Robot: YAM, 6 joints.
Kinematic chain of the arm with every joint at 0, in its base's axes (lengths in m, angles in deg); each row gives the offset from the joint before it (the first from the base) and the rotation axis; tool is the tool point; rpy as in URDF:
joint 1: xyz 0 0 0.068 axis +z
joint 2: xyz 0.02 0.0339 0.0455 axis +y
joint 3: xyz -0.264 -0.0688 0 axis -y
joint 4: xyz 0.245 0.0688 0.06 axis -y
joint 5: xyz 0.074 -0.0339 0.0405 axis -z
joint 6: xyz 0.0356 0 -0.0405 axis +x
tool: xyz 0 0 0 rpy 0 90 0
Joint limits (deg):
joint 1: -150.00..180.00
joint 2: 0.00..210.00
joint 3: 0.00..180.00
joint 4: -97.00..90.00
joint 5: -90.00..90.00
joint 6: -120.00..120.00
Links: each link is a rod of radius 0.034 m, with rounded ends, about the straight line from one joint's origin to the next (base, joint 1, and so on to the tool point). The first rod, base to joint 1, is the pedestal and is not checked.
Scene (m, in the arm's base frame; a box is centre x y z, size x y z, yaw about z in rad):
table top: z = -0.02
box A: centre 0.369 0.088 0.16 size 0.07 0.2 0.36 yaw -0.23
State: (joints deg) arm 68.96 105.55 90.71 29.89 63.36 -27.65
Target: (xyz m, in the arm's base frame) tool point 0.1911 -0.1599 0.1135
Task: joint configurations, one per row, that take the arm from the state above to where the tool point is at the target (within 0.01 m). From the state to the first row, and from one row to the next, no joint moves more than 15 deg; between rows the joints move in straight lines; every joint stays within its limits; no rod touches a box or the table.
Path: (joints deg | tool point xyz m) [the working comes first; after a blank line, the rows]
Joints at the target: -32.02 93.98 28.39 14.55 74.27 -27.65
Straight joint move there: touches box A.

1: 54.80 97.91 88.99 35.08 62.09 -26.63 | 0.2500 0.2998 0.4362
2: 40.65 90.27 87.27 40.26 60.81 -25.61 | 0.2795 0.1991 0.4799
3: 26.49 82.64 85.54 45.45 59.54 -24.59 | 0.2723 0.1014 0.5164
4: 12.33 75.00 83.82 50.63 58.26 -23.58 | 0.2328 0.0199 0.5452
5: -1.83 67.36 82.10 55.82 56.99 -22.56 | 0.1701 -0.0353 0.5656
6: -6.18 68.41 69.27 48.28 48.52 -18.72 | 0.2266 -0.0514 0.4964
7: -10.53 69.45 56.43 40.74 40.06 -14.88 | 0.2605 -0.0717 0.4111
8: -14.88 70.50 43.60 33.20 31.60 -11.05 | 0.2670 -0.0902 0.3165
9: -20.59 78.33 38.53 26.98 45.82 -16.58 | 0.2621 -0.1257 0.2394
10: -26.30 86.16 33.46 20.77 60.04 -22.12 | 0.2341 -0.1501 0.1698
11: -32.02 93.98 28.39 14.55 74.27 -27.65 | 0.1911 -0.1599 0.1135

